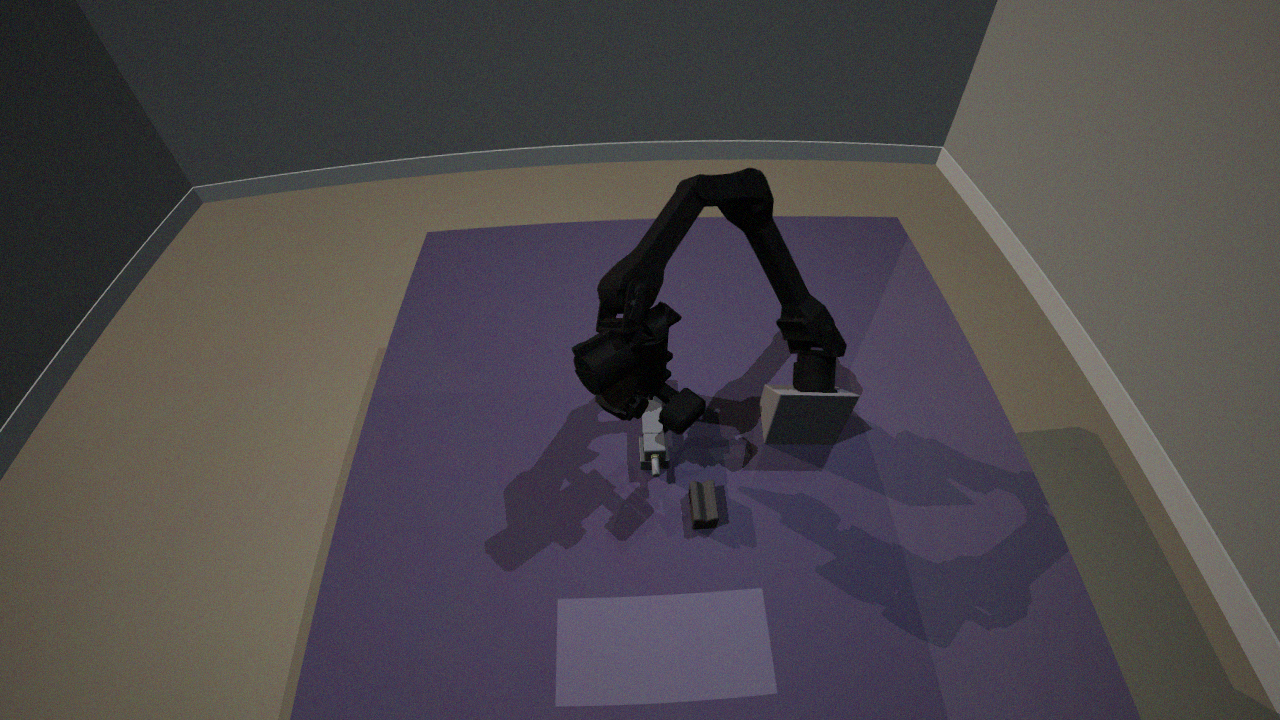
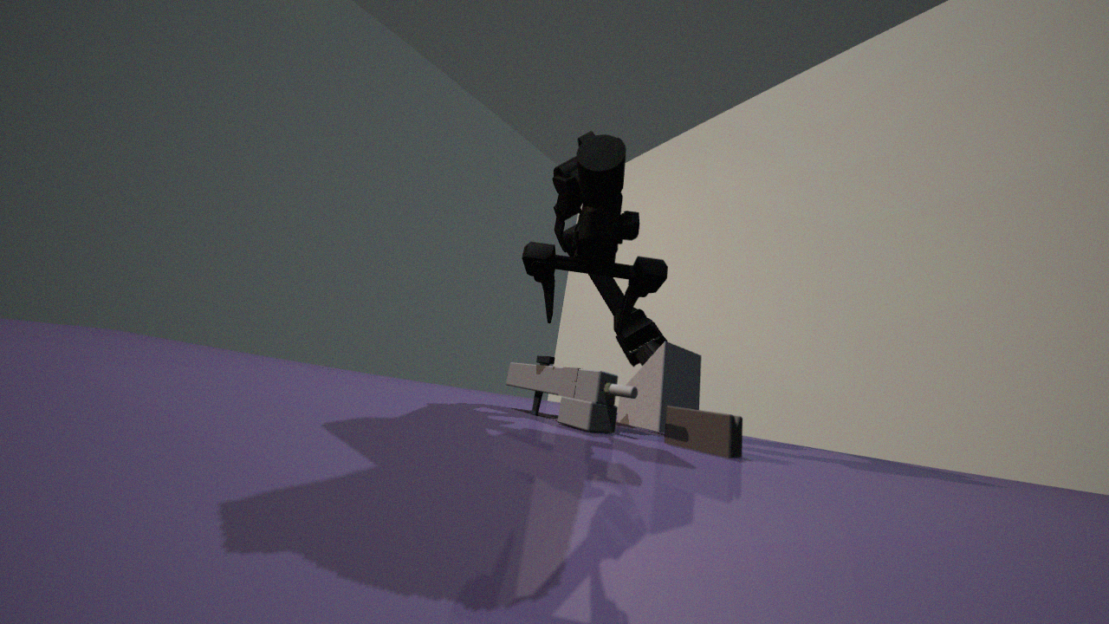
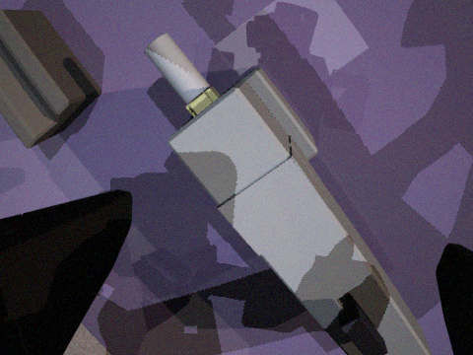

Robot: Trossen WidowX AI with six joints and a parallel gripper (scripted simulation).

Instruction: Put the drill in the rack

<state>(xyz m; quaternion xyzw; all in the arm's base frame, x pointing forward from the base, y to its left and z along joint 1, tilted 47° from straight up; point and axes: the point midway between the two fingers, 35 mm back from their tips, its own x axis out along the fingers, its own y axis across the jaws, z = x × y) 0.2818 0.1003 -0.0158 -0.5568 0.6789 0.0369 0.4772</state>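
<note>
Now: the drill 20 mm behind my gripper tip, 10 mm to the left of it and 70 mm below it. Round my gripper tip: rack (110 mm behind, 100 mm to the left, 100 mm below); then small dark key (80 mm to the right, 70 mm below); then grey housing (10 mm behind, 50 mm to the right, 80 mm below).
</note>
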